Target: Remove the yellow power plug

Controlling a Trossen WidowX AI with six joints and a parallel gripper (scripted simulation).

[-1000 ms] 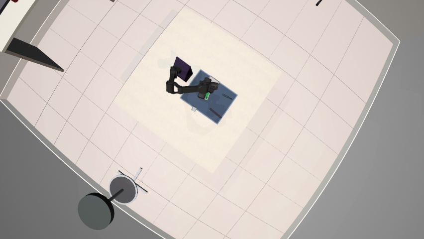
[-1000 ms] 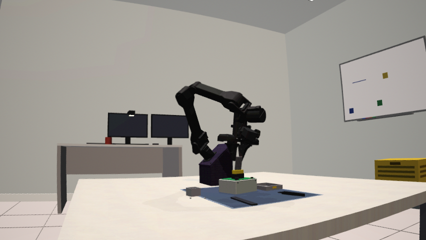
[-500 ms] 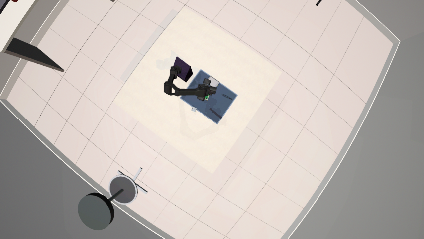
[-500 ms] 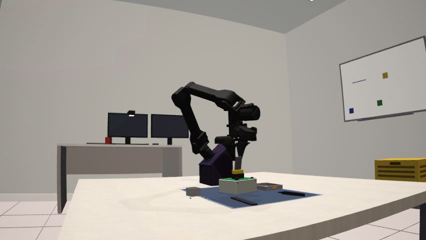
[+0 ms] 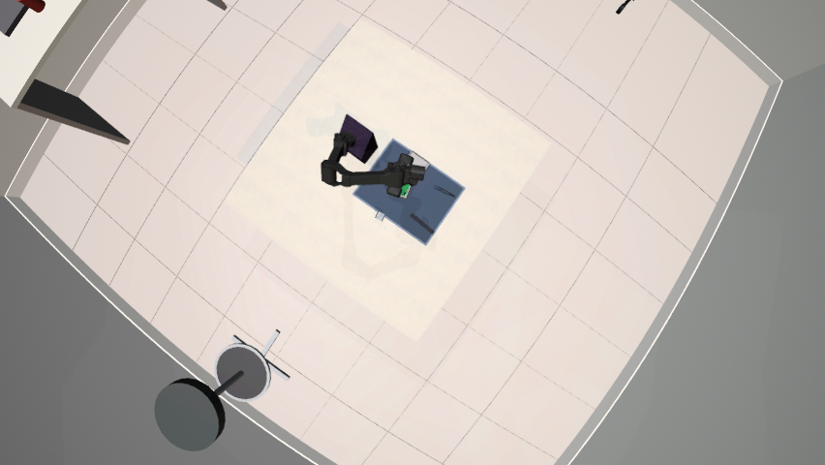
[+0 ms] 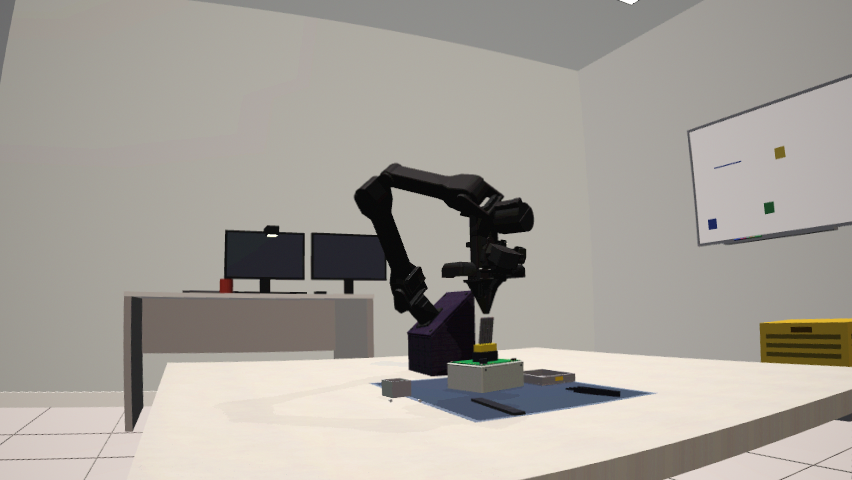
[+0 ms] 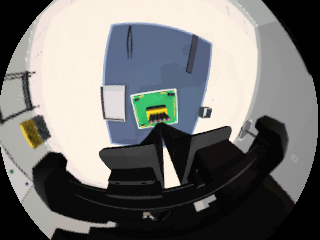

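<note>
Right now the yellow power plug is 6 cm below my gripper tip. Also, from my gripper tip: grey tray: 1 cm ahead, 14 cm to the left, 15 cm below; blue mat: 5 cm ahead, 1 cm to the right, 15 cm below.
</note>
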